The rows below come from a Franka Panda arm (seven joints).
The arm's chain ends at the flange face. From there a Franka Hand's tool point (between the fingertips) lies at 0.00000 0.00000 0.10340 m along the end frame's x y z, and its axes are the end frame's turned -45 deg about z.
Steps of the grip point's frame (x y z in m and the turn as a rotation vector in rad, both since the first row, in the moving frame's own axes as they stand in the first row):
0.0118, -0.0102, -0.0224, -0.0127, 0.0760, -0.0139
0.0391, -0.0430, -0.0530, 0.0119, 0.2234, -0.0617
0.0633, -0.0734, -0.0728, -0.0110, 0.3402, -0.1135
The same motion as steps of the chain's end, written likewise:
-0.0053, -0.0109, -0.0221, 0.0448, 0.0627, -0.0139
-0.0176, -0.0405, -0.0504, 0.1664, 0.1496, -0.0617
-0.0309, -0.0717, -0.0669, 0.2328, 0.2483, -0.1135

